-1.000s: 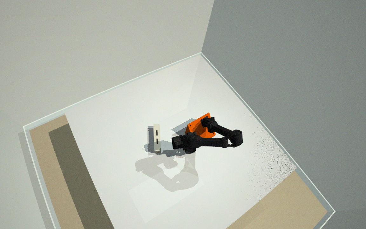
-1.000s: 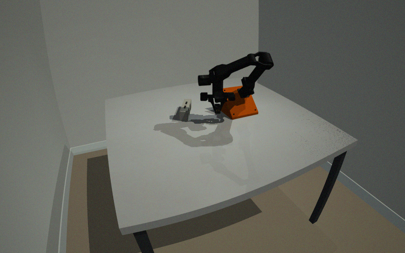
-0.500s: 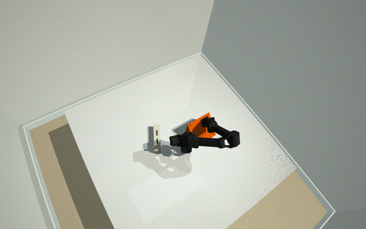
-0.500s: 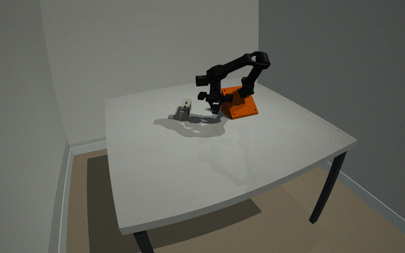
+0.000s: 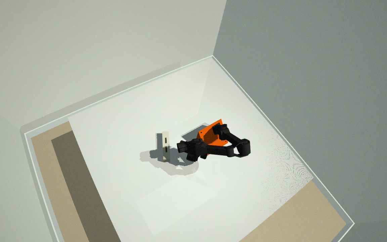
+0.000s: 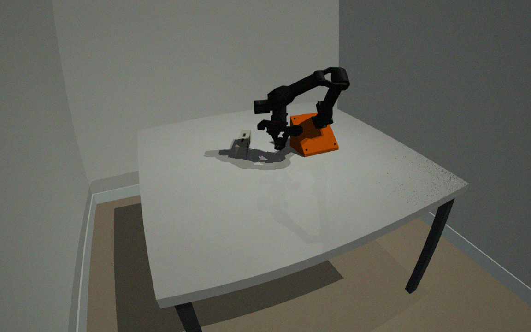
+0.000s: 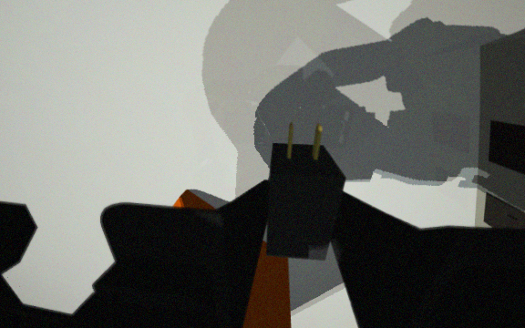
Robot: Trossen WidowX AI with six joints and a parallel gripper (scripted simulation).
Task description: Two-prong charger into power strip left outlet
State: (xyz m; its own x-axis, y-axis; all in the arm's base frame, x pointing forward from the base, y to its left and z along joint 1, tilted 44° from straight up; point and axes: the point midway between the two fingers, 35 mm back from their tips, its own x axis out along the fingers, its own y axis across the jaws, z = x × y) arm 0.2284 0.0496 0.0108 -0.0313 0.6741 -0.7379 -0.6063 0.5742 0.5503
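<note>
My gripper tip is 10 mm short of the dark grey charger, 10 mm to the right of it and 10 mm below it.
</note>
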